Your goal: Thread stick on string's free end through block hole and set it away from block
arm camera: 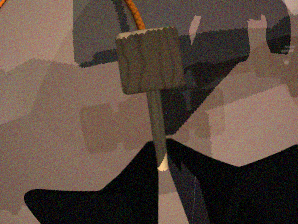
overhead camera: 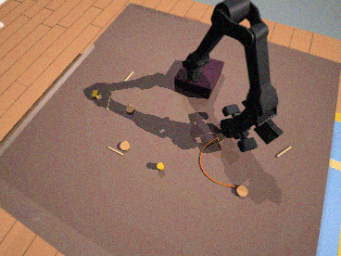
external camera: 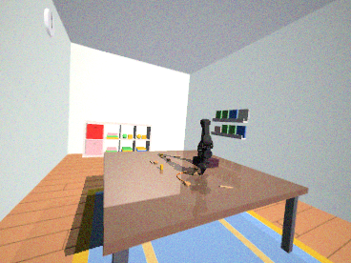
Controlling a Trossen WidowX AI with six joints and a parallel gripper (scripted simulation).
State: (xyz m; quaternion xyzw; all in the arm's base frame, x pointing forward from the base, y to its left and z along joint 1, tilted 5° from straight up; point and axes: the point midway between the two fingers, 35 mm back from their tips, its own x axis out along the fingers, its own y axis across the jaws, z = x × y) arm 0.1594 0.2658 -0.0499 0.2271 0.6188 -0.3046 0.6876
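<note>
The small wooden block is 40 mm to the right of my gripper tip, 40 mm ahead of it and 10 mm above it. Also, from my gripper tip: yellow cylinder (260 mm ahead, 190 mm to the right, 10 mm above); then thin wooden stick (30 mm to the right, 30 mm ahead, 10 mm above); then yellow cube (660 mm to the right, 120 mm ahead).
</note>
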